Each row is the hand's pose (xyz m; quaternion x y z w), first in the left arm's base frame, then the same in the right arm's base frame.
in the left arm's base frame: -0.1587 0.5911 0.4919 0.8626 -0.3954 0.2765 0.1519
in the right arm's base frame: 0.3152 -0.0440 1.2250 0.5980 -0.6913 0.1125 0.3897
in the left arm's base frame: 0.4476 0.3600 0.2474 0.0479 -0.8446 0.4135 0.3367
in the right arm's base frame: 0.4086 -0.6879 0.9853 -0.3231 -0.6841 0.2897 0.5863
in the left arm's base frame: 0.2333 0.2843 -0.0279 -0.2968 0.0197 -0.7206 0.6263
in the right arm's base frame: 0.1477 -0.5753 0.7693 -0.3986 0.1534 -0.8830 0.1946
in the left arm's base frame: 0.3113 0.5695 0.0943 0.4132 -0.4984 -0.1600 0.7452
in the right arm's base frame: 0.4473 -0.4667 0.7969 0.0465 -0.5528 -0.4757 0.6826
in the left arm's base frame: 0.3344 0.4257 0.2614 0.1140 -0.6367 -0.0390 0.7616
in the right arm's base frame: 0.3992 -0.5569 0.9936 -0.2663 -0.5258 -0.3280 0.7383
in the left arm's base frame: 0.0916 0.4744 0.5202 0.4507 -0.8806 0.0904 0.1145
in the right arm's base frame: 0.3756 -0.3133 1.2552 -0.0010 -0.9552 0.0619 0.2893
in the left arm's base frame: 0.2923 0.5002 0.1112 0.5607 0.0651 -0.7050 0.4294
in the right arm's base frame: 0.3883 -0.4899 0.8346 0.3973 -0.2145 -0.8857 0.1078
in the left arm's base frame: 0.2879 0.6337 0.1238 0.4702 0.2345 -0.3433 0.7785
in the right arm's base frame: 0.4922 -0.4087 0.8098 0.4020 0.0519 -0.7310 0.5489
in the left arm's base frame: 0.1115 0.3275 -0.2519 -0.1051 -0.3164 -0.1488 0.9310
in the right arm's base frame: 0.0457 -0.4663 0.5581 -0.3443 -0.1363 -0.5067 0.7785
